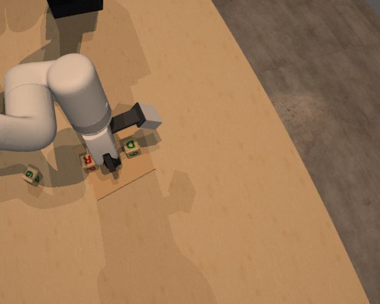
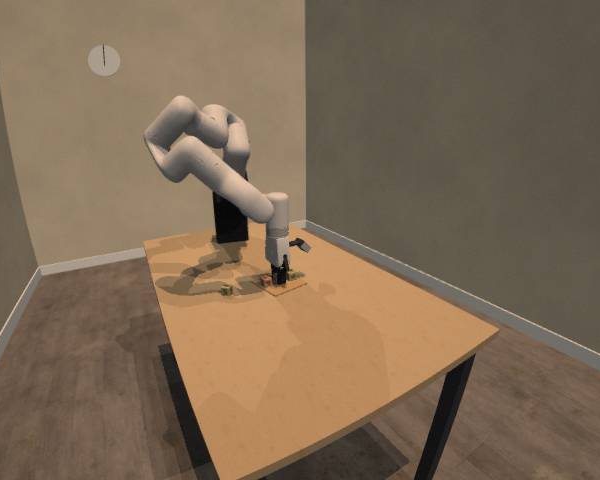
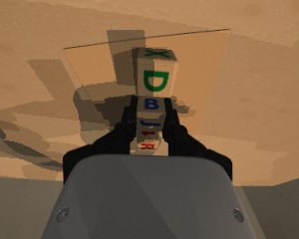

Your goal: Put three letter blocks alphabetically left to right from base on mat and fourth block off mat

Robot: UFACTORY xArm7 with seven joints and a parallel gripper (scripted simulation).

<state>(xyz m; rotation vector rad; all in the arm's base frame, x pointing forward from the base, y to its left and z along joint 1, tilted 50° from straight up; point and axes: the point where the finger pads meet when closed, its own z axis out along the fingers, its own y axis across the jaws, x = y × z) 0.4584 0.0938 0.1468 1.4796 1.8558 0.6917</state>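
Right now my hand is 2 cm above the tan mat. The rest, counted from my hand: green D block: 1 cm behind, 5 cm to the left, 1 cm below.
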